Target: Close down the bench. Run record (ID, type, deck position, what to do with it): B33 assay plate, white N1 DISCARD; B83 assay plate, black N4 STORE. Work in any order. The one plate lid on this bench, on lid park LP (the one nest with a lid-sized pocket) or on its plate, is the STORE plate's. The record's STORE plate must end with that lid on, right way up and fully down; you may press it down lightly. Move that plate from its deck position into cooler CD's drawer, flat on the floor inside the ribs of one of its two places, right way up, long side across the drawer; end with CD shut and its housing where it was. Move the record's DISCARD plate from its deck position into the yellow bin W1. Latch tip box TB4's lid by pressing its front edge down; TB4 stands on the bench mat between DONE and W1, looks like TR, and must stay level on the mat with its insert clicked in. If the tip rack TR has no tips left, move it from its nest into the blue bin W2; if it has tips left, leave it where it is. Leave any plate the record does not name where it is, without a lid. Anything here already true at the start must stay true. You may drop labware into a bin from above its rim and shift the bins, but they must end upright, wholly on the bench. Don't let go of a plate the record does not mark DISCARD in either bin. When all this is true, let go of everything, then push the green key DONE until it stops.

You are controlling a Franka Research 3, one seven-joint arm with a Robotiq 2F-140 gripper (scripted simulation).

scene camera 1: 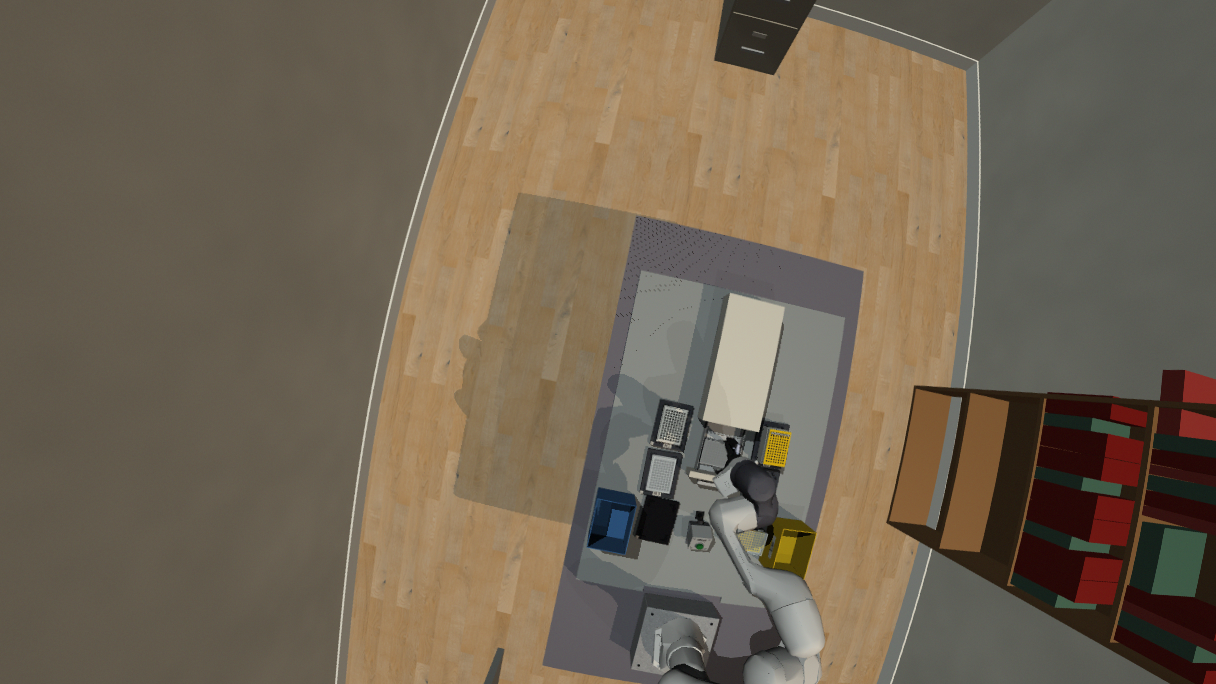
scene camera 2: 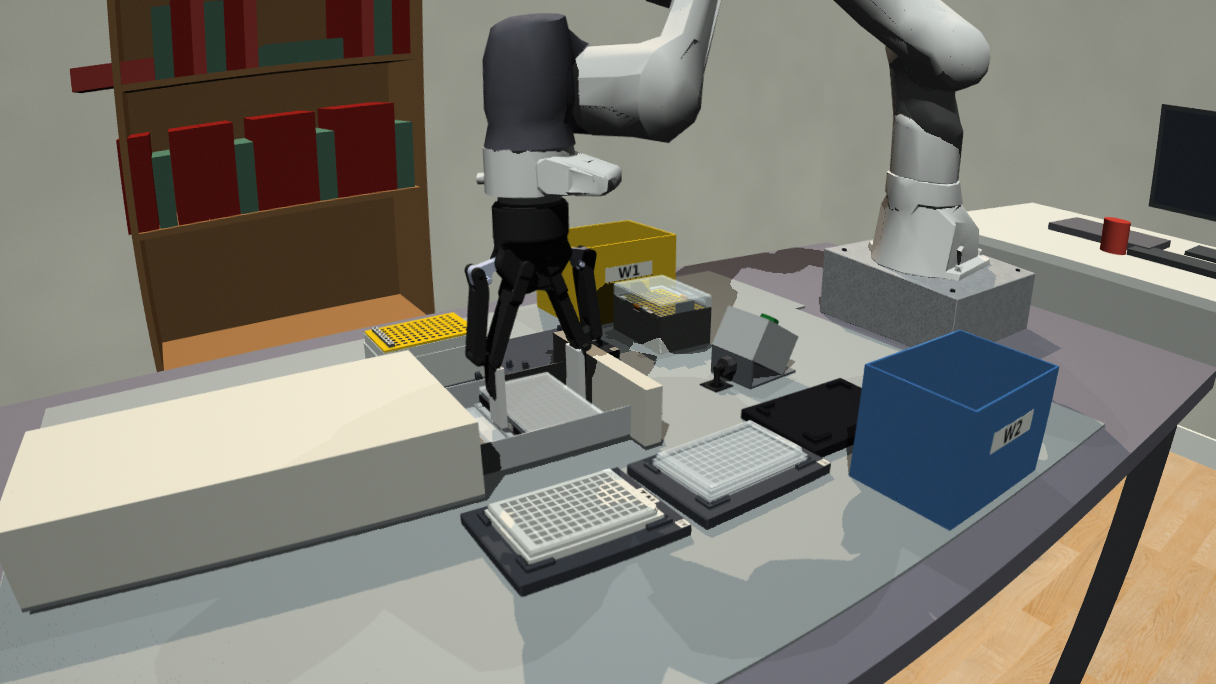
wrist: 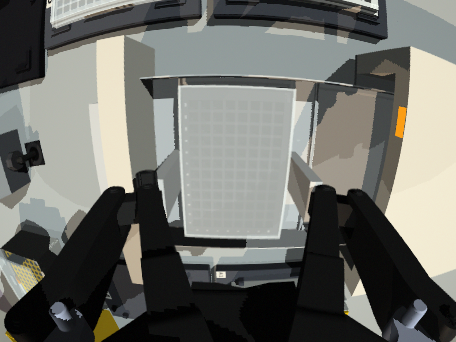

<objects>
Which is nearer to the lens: the white plate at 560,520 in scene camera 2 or the yellow bin W1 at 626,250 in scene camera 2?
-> The white plate.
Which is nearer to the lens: the white plate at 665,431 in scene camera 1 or the yellow bin W1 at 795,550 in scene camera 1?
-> The white plate.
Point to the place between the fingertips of the gripper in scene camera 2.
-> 538,412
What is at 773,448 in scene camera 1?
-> A tip rack TR.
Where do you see a clear plate lid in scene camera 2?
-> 538,401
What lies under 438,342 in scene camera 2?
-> A tip rack TR.
</objects>
